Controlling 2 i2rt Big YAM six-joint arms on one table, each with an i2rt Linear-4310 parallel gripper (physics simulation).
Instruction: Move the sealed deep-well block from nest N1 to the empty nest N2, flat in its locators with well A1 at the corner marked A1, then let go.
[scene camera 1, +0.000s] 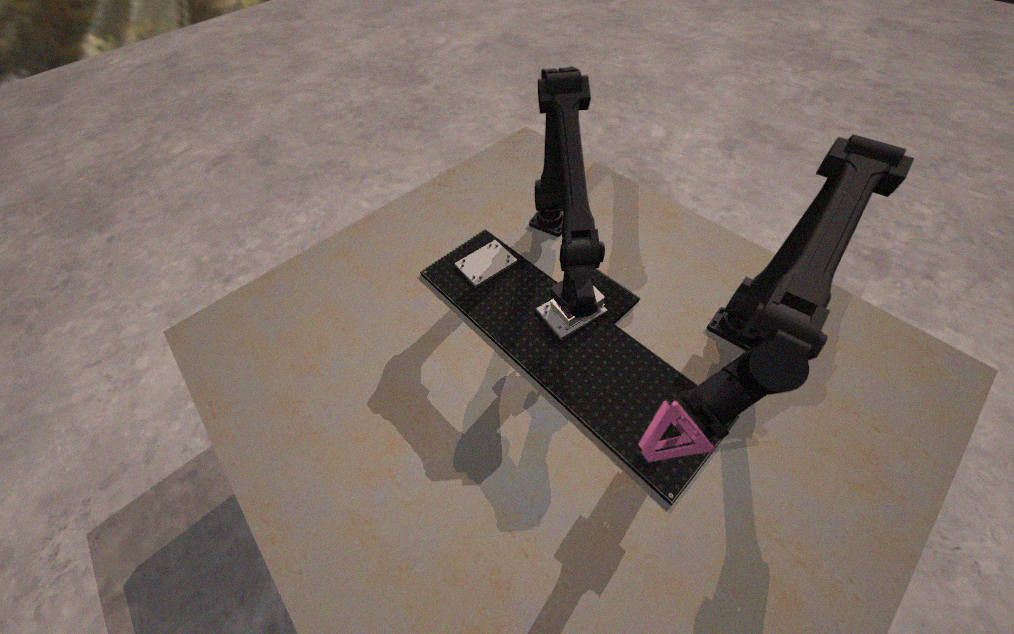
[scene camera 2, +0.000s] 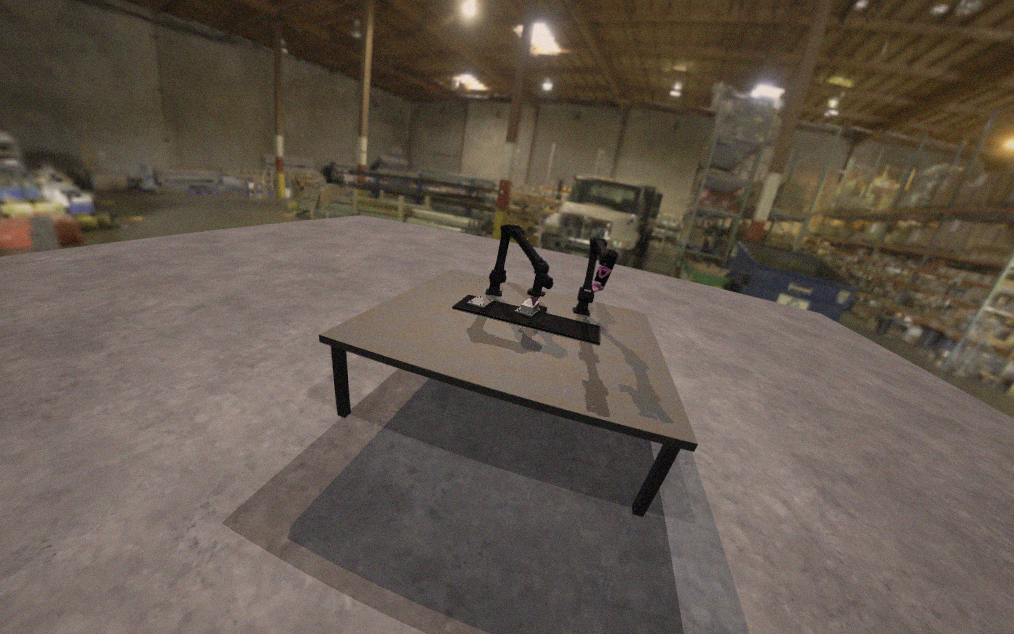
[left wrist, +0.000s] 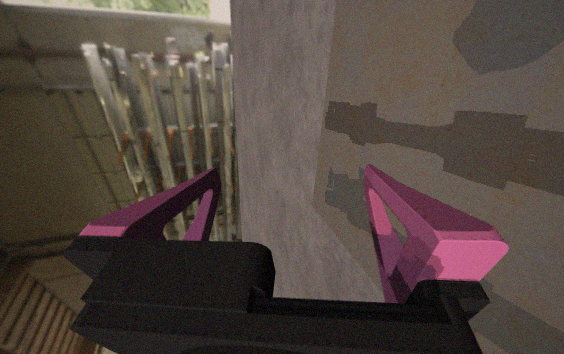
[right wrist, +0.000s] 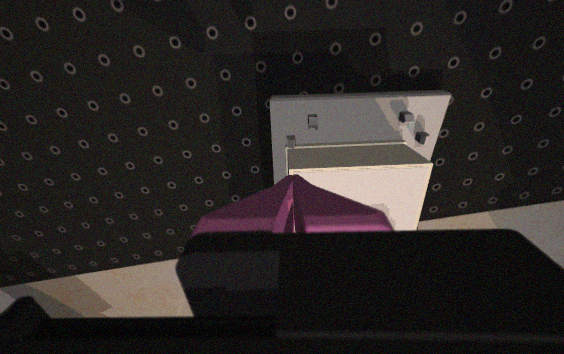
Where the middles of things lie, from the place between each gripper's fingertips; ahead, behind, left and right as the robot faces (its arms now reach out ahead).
Now: left hand 35 cm past the pale block (right wrist: 388, 175), 35 cm to the left of it and 31 cm above it.
Right now my right hand is 70 mm past the pale block, 20 mm to the left of it and 30 mm above it.
